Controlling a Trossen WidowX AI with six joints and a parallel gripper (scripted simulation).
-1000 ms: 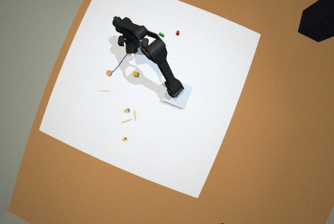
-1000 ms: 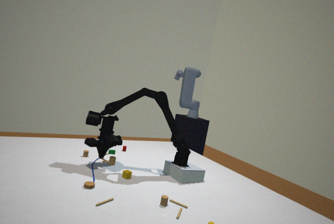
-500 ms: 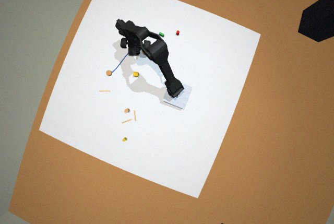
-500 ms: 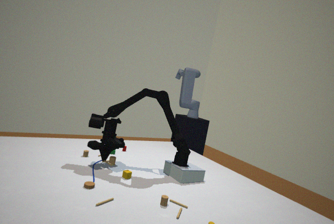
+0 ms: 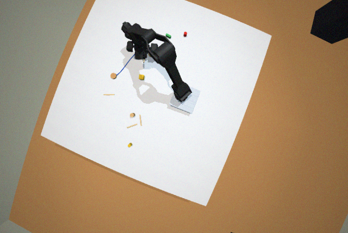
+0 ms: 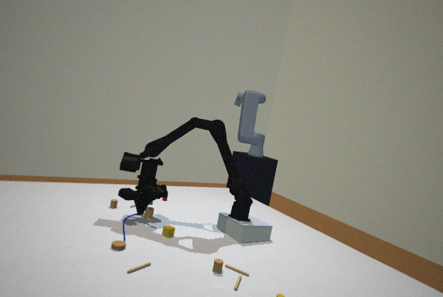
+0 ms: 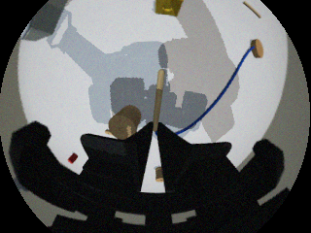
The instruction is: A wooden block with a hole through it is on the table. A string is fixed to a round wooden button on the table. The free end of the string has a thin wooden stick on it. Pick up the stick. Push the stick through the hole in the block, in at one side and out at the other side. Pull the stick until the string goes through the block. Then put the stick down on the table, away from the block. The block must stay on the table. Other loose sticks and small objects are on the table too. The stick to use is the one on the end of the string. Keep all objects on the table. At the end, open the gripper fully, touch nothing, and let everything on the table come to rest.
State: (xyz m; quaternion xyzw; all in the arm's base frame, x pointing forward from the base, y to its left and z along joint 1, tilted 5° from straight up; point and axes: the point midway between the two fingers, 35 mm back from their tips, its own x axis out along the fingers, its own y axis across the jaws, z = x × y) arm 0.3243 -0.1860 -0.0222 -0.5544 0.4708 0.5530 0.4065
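Now: gripper tip 4 cm past the tan wooden block. From my gripper tip the other things lie so: yellow cube (4 cm behind, 16 cm to the left); then thin wooden stick (2 cm to the left); then green piece (10 cm behind, 16 cm to the right).
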